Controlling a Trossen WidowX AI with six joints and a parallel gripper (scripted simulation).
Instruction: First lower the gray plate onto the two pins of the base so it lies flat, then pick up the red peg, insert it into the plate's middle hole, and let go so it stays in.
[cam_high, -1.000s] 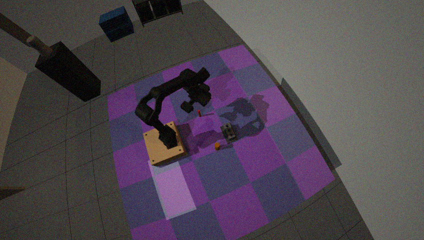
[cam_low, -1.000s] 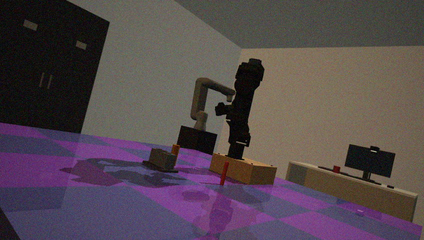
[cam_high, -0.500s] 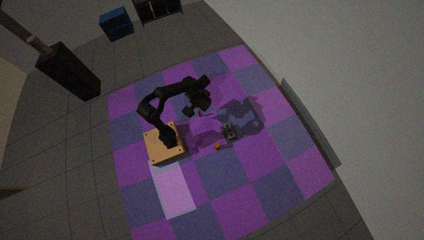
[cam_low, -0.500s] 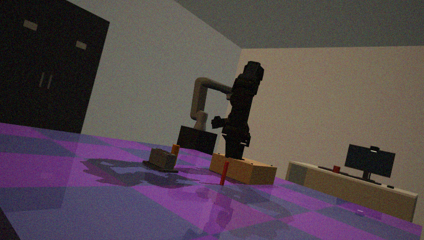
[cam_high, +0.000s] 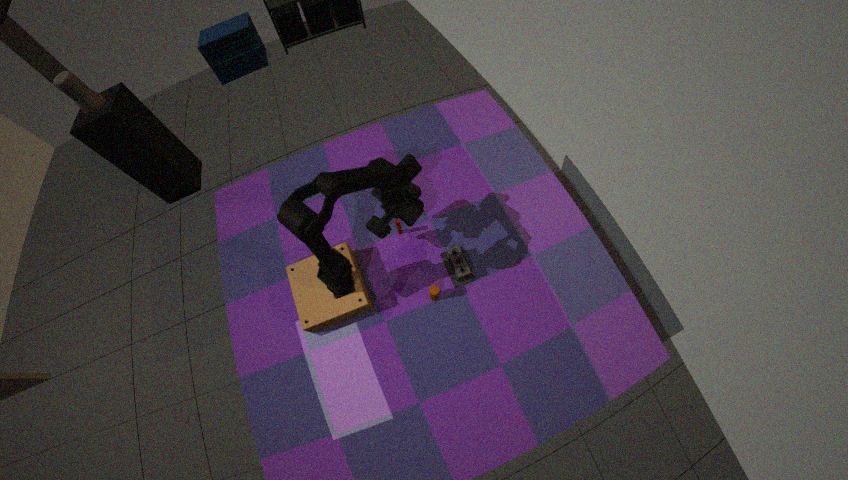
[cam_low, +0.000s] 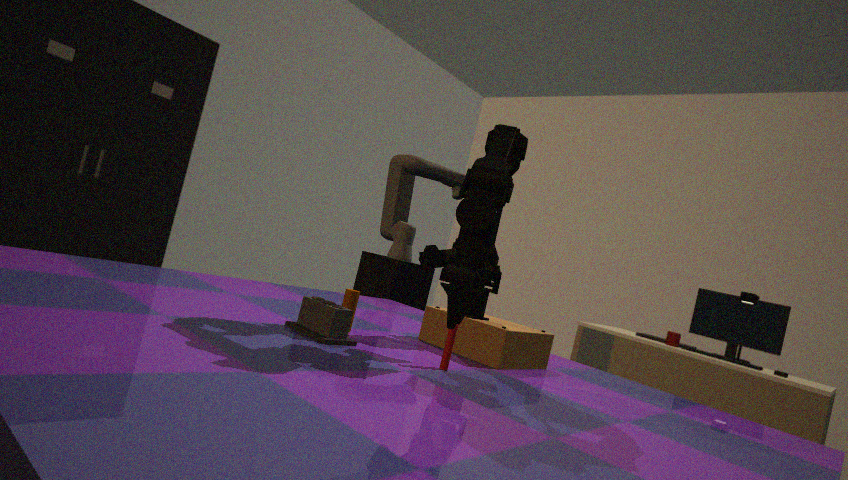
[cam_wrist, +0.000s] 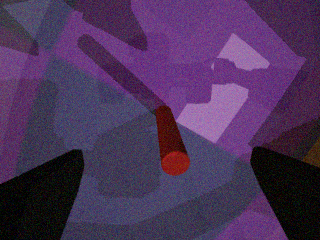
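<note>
The red peg lies 3 cm below my gripper tip. From my gripper tip the other things lie so: base: 13 cm ahead, 18 cm to the right, 7 cm below; then gray plate: 13 cm ahead, 18 cm to the right, 3 cm below; then orange peg: 2 cm ahead, 24 cm to the right, 3 cm below.
</note>
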